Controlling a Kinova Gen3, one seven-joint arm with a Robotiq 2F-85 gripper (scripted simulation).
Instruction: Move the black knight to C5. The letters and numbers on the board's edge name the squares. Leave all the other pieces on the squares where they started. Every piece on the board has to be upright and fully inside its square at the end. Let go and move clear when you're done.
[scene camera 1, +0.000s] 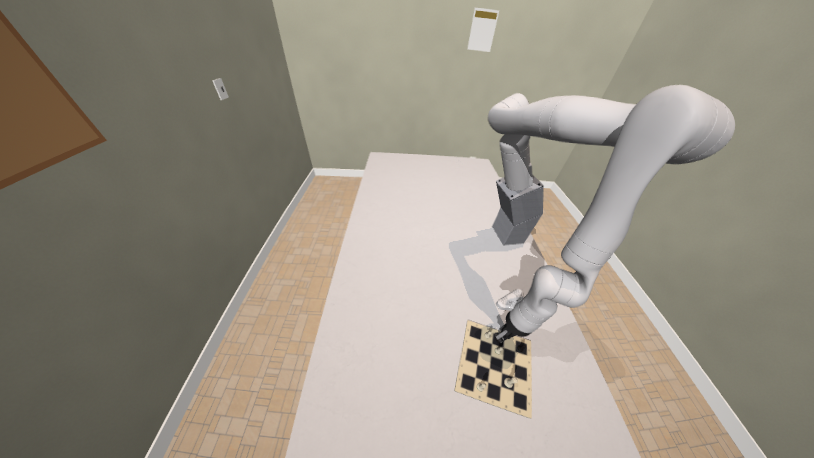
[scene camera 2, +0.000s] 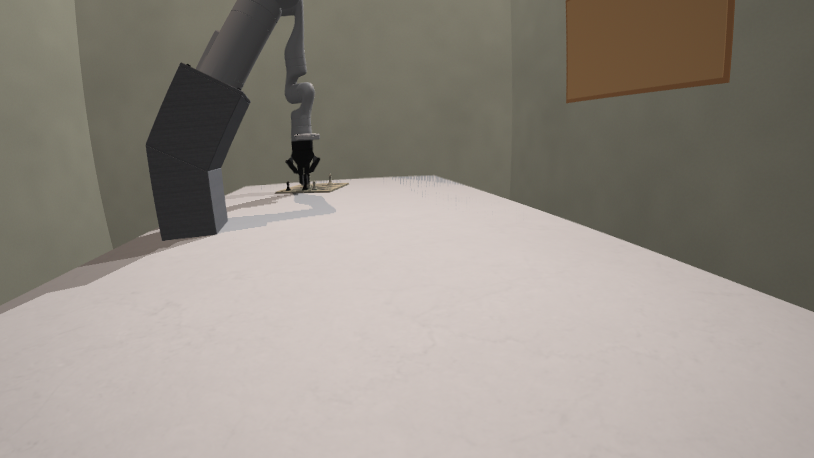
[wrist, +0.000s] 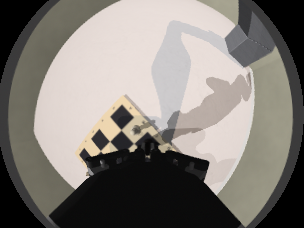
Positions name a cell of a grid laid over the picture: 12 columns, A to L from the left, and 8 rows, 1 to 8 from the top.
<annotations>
My gripper (wrist: F6) is 17 cm from the lens. A chessboard (wrist: E5): 20 cm from the lens.
</annotations>
